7 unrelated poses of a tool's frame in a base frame.
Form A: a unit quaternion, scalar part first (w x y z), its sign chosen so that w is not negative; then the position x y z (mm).
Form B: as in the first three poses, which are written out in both.
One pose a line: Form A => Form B
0.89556 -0.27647 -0.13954 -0.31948 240.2 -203.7 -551.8 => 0.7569 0.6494 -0.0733 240.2; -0.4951 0.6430 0.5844 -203.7; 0.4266 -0.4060 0.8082 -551.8; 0 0 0 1
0.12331 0.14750 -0.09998 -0.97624 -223.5 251.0 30.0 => -0.9261 0.2113 -0.3126 -223.5; -0.2703 -0.9496 0.1588 251.0; -0.2633 0.2316 0.9365 30.0; 0 0 0 1
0.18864 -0.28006 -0.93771 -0.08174 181.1 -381.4 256.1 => -0.7720 0.5561 -0.3080 181.1; 0.4944 0.8298 0.2590 -381.4; 0.3996 0.0476 -0.9155 256.1; 0 0 0 1
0.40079 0.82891 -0.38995 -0.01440 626.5 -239.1 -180.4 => 0.6955 -0.6349 -0.3365 626.5; -0.6580 -0.3746 -0.6532 -239.1; 0.2887 0.6757 -0.6783 -180.4; 0 0 0 1
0.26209 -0.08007 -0.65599 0.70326 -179.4 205.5 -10.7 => -0.8498 -0.2636 -0.4565 -179.4; 0.4737 -0.0020 -0.8807 205.5; 0.2312 -0.9646 0.1265 -10.7; 0 0 0 1
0.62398 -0.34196 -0.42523 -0.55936 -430.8 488.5 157.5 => 0.0126 0.9889 -0.1481 -430.8; -0.4072 0.1404 0.9025 488.5; 0.9132 0.0490 0.4045 157.5; 0 0 0 1
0.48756 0.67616 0.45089 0.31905 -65.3 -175.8 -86.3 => 0.3898 0.2986 0.8711 -65.3; 0.9209 -0.1180 -0.3716 -175.8; -0.0082 0.9470 -0.3210 -86.3; 0 0 0 1
